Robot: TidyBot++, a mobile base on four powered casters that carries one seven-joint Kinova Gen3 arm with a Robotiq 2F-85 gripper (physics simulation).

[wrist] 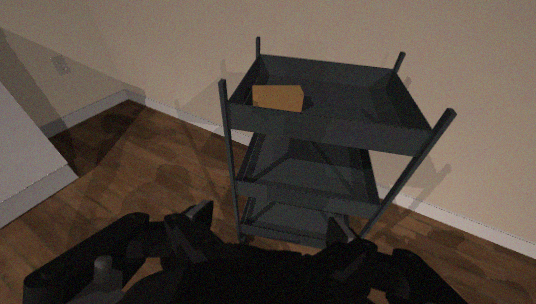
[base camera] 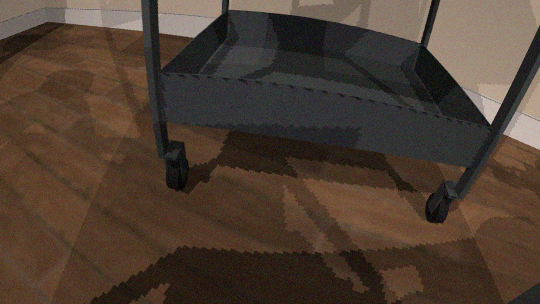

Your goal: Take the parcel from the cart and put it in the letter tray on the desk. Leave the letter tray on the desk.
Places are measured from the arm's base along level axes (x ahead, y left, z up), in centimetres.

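Pixels of known places: gripper, fingertip midpoint: (wrist: 269,221).
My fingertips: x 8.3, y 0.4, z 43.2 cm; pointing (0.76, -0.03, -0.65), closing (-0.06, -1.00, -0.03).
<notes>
Behind a point stands the place of what it marks.
An orange-brown parcel (wrist: 277,98) @[y -0.4, x 49.4, z 30.8 cm] lies in the top tray of the dark grey cart, at its left front corner by the front wall, in the wrist view. The three-tier cart (wrist: 325,123) @[y -10.8, x 38.3, z 31.7 cm] (base camera: 320,110) @[y -8.0, x 38.6, z -22.2 cm] stands in front of the wall; its lowest tray and two front casters show in the base camera view. My gripper (wrist: 269,221) @[y 0.4, x 8.3, z 43.2 cm] is open, its two fingertips wide apart at the bottom of the wrist view. It is apart from the parcel, on the near side of the cart. The desk and the letter tray do not show in either view.
A beige wall (wrist: 175,45) @[y 60.3, x 132.0, z 16.5 cm] with a white baseboard (wrist: 210,126) @[y 44.4, x 123.1, z -34.9 cm] runs behind the cart. A pale block-like surface (wrist: 25,145) @[y 107.9, x 63.5, z -6.3 cm] with a light base strip stands at the left in the wrist view. Wooden floor (base camera: 100,210) @[y 22.6, x 35.6, z -39.6 cm] (wrist: 120,175) @[y 86.8, x 77.0, z -39.6 cm] lies in front of the cart and to its left.
</notes>
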